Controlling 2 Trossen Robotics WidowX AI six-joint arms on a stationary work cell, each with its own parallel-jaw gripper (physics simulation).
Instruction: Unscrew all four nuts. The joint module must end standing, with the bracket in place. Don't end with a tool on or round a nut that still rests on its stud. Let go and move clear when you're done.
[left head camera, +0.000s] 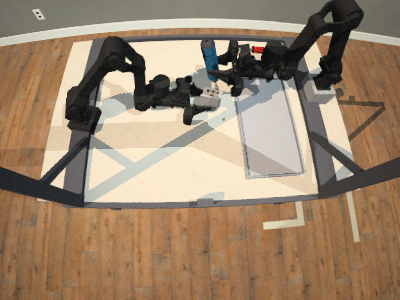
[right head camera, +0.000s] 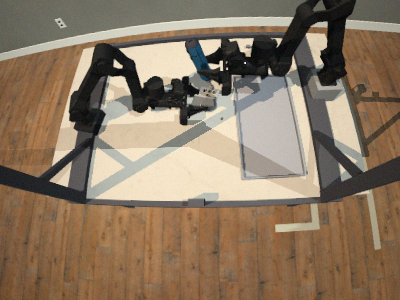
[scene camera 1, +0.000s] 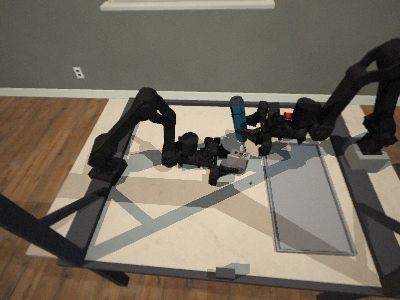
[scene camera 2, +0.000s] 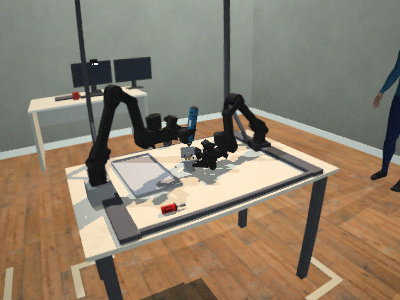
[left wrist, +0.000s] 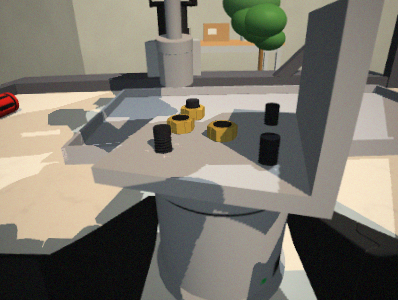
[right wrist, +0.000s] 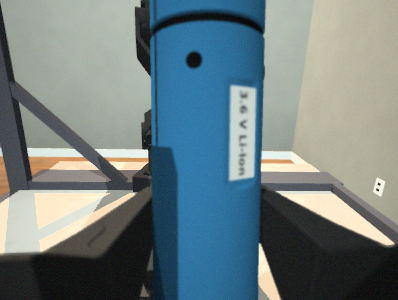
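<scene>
The grey joint module stands upright, with the L-shaped bracket on top. My left gripper is shut on the module. In the left wrist view, one brass nut surrounds the back-left stud. Two nuts, one and another, lie loose on the plate. Three studs, one, another and a third, are bare. A small nut-like piece lies on the table. My right gripper is shut on the blue screwdriver, whose grey socket hangs above the back-left nut.
A shallow grey tray lies beside the module, towards the right arm's side. A red tool lies on the table near its far edge in the head views. A dark frame borders the table.
</scene>
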